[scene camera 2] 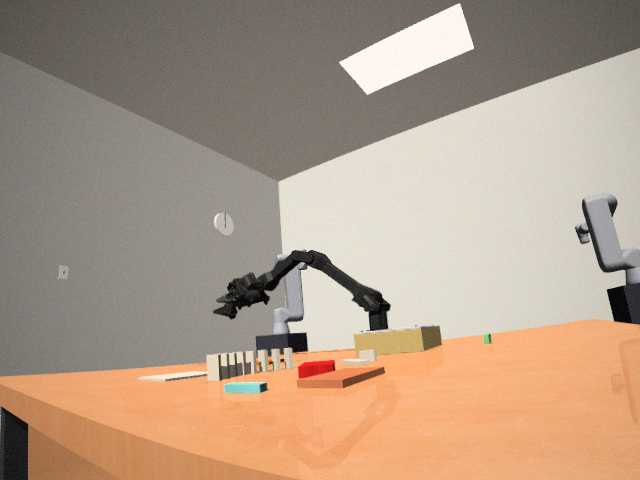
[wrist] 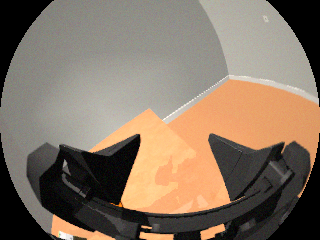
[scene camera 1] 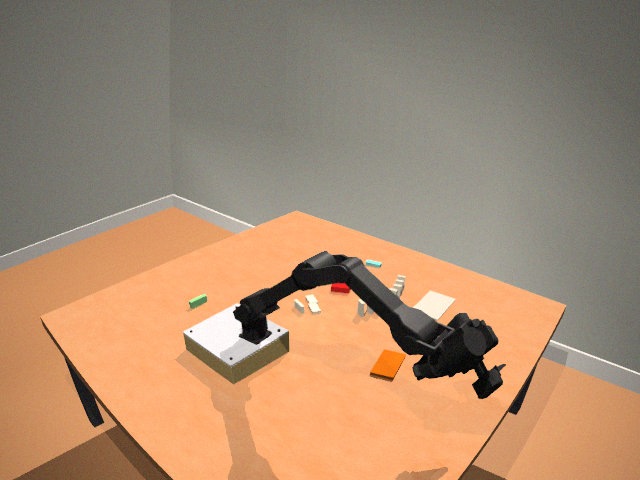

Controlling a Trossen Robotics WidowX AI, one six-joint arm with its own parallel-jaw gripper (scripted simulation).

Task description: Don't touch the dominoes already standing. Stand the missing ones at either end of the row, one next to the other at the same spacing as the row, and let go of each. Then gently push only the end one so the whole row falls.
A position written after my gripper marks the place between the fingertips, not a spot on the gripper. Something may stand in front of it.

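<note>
Scene camera 1: my gripper (scene camera 1: 496, 350), open, holding nothing. Gripper again in scene camera 2 (scene camera 2: 214, 306). Same view, a terracotta plate (scene camera 2: 344, 377). Gripper also in the wrist view (wrist: 175, 137). Wrist view does not show the plate, hidden by my gripper.
</note>
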